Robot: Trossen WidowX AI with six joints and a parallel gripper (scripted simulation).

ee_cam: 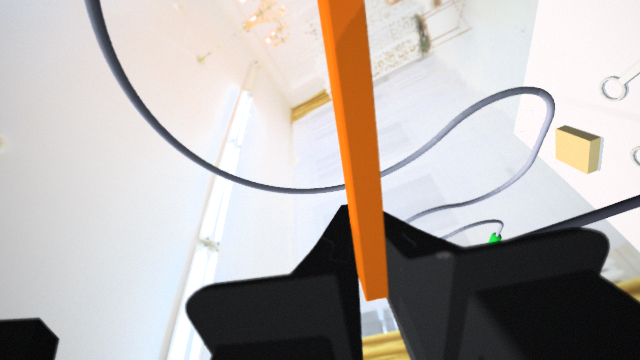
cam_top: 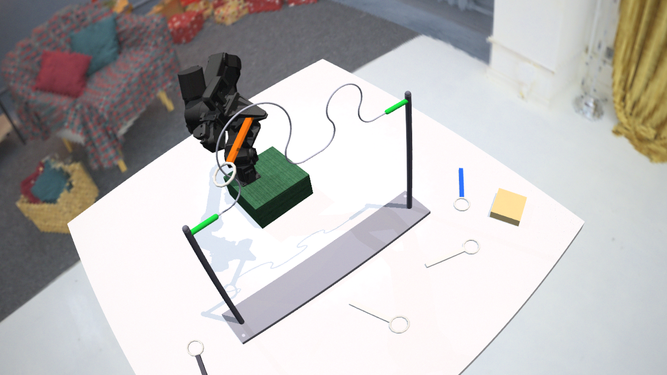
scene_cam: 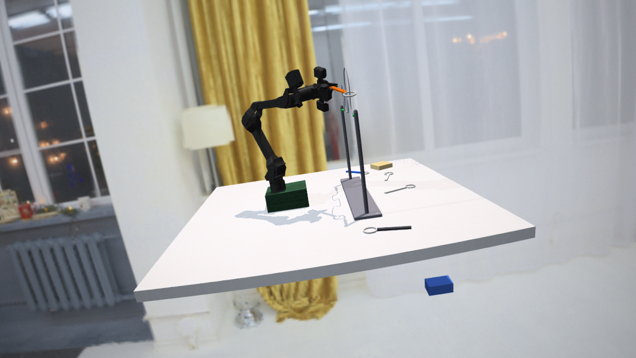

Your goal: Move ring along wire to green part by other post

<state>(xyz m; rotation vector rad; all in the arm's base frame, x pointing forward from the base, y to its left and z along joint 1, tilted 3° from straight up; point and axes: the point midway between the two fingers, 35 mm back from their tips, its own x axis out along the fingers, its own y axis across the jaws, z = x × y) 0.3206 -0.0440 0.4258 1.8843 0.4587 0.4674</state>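
The ring with orange handle is 90 mm to the right of my gripper tip, 30 mm below it and 20 mm ahead of it. Round my gripper tip: tan block (570 mm to the left, 510 mm below, 230 mm ahead); ring with blue handle (520 mm below, 500 mm to the left, 80 mm ahead).
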